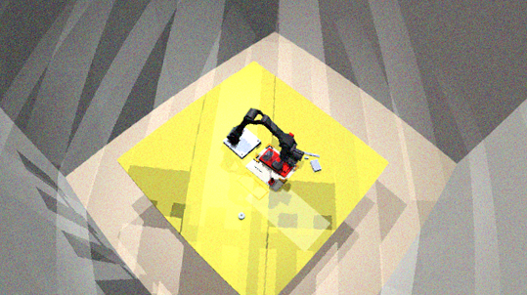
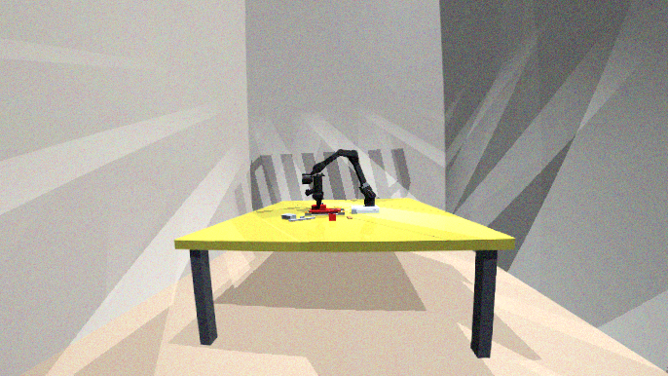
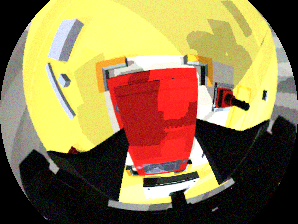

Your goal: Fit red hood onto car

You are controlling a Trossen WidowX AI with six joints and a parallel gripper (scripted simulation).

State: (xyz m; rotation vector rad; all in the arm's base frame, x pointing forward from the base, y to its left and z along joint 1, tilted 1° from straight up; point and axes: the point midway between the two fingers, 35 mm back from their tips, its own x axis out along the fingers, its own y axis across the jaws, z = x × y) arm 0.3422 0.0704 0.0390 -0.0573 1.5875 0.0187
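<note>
The red hood lies 1 cm above my gripper tip. From my gripper tip the other things lie so: peach piece: 19 cm behind, 18 cm to the left, 3 cm below; then white jig: 4 cm behind, 3 cm to the right, 3 cm below.
</note>
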